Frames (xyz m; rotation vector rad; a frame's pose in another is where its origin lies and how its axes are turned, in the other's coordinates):
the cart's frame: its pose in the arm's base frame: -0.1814 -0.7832 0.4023 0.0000 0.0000 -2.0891
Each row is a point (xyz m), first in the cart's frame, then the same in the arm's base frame.
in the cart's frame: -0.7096 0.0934 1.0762
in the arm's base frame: 0.2513 -0.2131 1.4785
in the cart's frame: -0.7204 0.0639 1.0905
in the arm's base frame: 0.2310 -0.1891 1.4928
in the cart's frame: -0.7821 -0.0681 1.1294
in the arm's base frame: 0.1469 -0.0701 1.5317
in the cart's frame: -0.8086 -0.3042 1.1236
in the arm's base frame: -0.0451 0.0699 1.5259
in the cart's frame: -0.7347 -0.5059 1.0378
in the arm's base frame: -0.2569 0.1056 1.4401
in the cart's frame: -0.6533 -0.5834 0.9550
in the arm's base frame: -0.3645 0.0733 1.3573
